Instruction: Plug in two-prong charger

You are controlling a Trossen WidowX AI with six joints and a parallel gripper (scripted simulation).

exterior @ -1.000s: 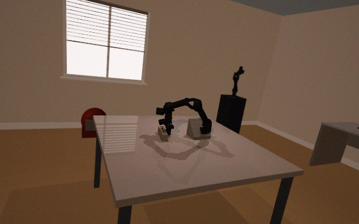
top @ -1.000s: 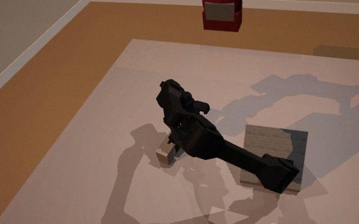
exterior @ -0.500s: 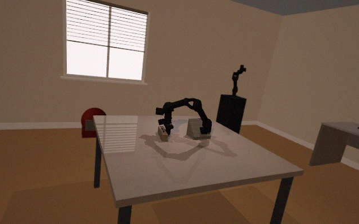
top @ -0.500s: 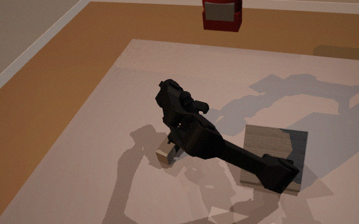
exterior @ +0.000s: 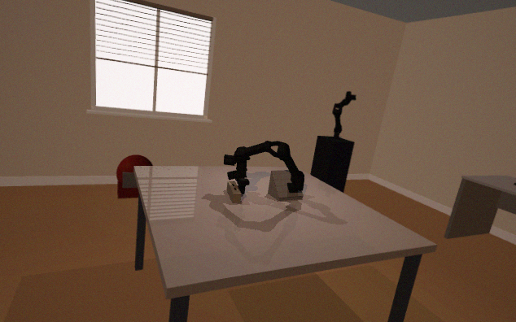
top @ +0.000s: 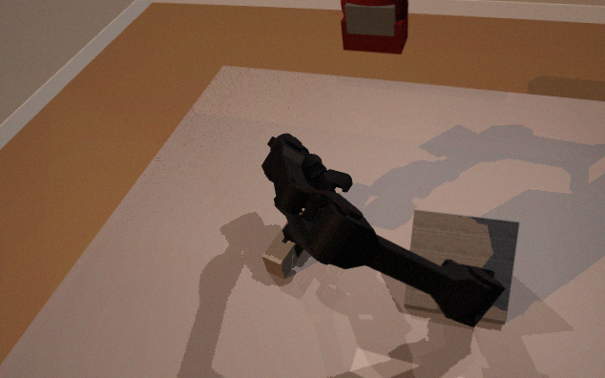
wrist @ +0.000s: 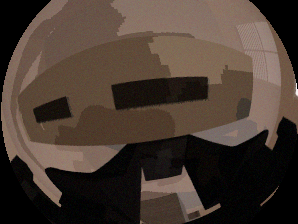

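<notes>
The black two-prong charger lies 20 mm ahead of my gripper tip and 10 mm above it.
</notes>
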